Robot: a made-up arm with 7 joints. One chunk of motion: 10 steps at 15 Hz.
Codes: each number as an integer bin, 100 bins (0 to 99) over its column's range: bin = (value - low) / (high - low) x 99, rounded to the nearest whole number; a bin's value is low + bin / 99 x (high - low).
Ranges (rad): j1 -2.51..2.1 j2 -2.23..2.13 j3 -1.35..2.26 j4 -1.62..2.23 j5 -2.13..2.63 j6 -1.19..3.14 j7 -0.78..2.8
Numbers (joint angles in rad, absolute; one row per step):
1: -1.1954 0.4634 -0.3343 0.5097 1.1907 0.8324 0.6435
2: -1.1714 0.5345 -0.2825 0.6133 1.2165 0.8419 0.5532
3: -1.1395 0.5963 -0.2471 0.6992 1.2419 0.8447 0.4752
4: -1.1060 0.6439 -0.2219 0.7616 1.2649 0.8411 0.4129
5: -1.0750 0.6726 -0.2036 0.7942 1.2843 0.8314 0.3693
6: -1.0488 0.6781 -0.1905 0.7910 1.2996 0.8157 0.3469
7: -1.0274 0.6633 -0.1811 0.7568 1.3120 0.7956 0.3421
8: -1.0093 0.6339 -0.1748 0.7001 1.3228 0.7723 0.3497
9: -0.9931 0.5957 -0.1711 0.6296 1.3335 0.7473 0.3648
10: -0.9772 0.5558 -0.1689 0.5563 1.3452 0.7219 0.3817
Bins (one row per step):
1: 28 61 28 55 69 46 39
2: 29 63 29 57 70 46 37
3: 29 64 30 60 70 47 35
4: 30 65 31 61 71 46 33
5: 31 66 31 62 71 46 32
6: 31 66 32 62 71 46 31
7: 32 66 32 61 72 45 31
8: 32 65 32 60 72 45 31
9: 33 64 32 58 72 44 32
10: 33 63 32 56 72 44 32

